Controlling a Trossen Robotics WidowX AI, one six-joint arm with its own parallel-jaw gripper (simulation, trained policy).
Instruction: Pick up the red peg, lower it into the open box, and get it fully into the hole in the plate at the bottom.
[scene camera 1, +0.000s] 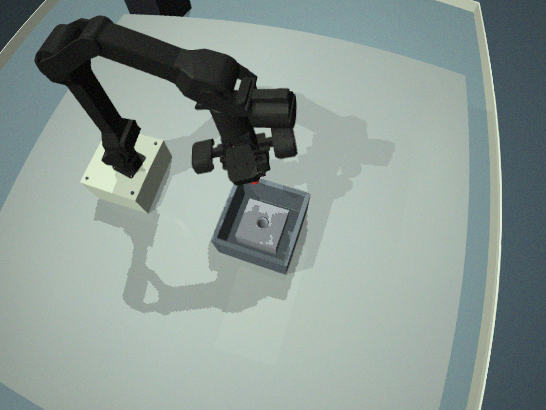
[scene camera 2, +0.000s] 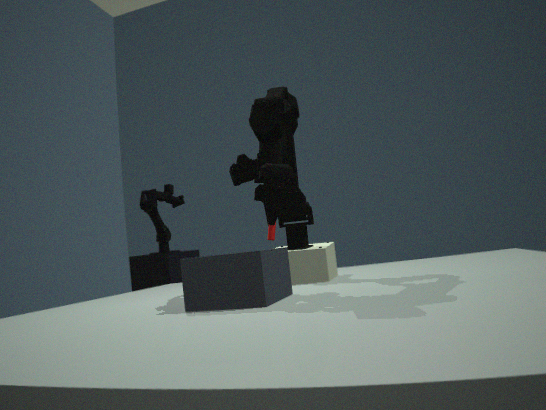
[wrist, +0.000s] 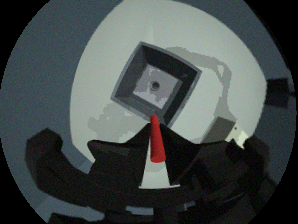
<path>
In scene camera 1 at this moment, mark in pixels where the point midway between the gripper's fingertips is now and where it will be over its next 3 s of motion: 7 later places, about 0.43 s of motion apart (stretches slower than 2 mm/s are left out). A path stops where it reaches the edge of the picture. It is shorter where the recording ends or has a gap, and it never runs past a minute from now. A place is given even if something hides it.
My gripper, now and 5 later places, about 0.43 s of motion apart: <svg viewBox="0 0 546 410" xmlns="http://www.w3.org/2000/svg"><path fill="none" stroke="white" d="M252 174L258 196L261 211L262 222L268 231L266 232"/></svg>
</path>
